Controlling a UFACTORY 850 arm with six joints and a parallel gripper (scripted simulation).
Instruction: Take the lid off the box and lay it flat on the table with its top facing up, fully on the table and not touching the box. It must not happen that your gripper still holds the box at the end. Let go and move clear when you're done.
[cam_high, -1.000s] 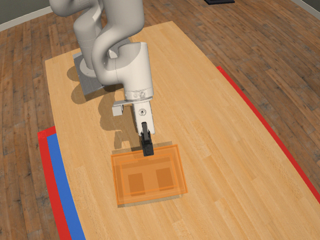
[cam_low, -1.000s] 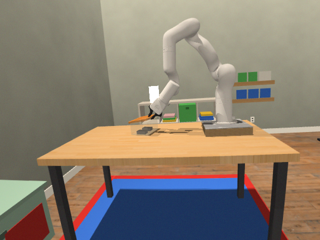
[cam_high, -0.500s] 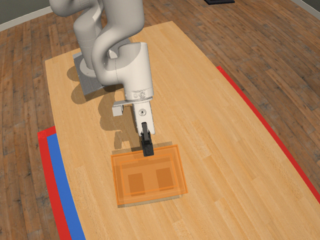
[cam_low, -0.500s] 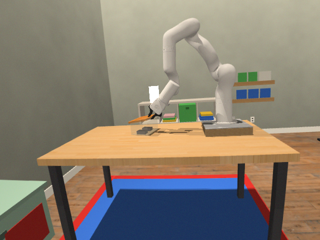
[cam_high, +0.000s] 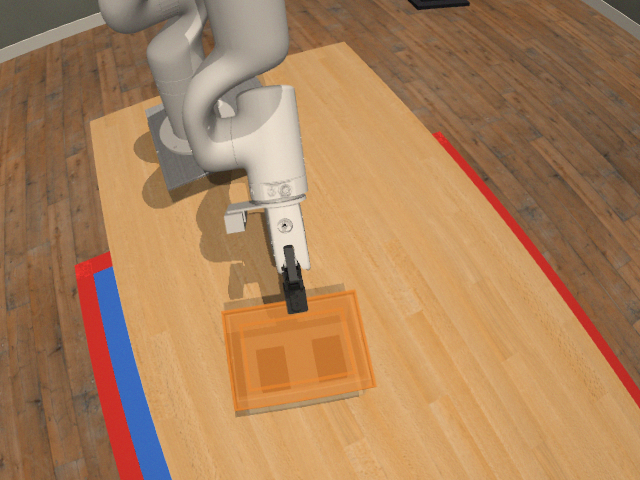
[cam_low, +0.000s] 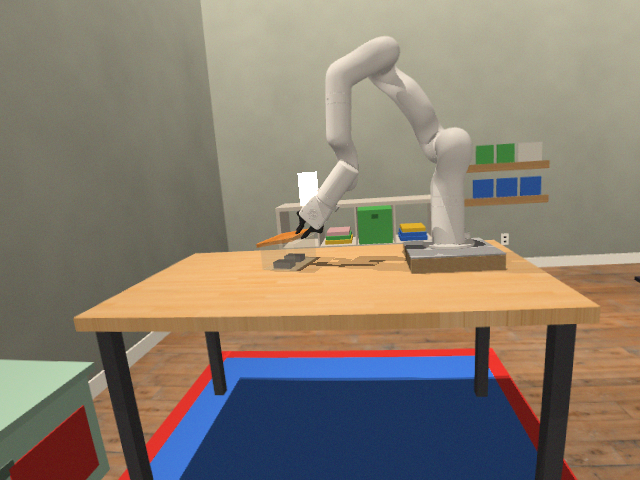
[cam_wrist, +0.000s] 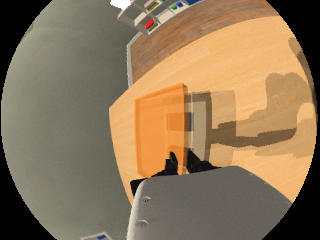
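Right now my hand is 80 mm short of the orange lid, 20 mm to the left of it and 20 mm above it. Round my hand: clear box (70 mm ahead, 20 mm to the right, 80 mm below).
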